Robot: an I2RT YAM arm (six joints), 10 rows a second.
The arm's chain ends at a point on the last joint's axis. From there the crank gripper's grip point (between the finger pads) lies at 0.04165 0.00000 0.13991 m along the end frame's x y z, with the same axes.
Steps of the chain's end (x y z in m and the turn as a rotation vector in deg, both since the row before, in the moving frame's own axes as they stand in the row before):
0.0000 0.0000 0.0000 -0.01 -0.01 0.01
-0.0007 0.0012 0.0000 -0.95 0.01 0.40
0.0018 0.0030 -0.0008 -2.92 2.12 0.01
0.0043 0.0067 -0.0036 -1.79 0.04 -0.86
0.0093 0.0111 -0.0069 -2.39 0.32 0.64
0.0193 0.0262 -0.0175 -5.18 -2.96 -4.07
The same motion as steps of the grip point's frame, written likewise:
0.0000 0.0000 0.0000 -0.01 -0.01 0.01
-0.0007 0.0038 0.0000 -0.95 0.01 0.40
0.0069 0.0101 -0.0026 -2.92 2.12 0.01
0.0044 0.0104 -0.0037 -1.79 0.04 -0.86
0.0100 0.0174 -0.0073 -2.39 0.32 0.64
0.0124 0.0362 -0.0160 -5.18 -2.96 -4.07

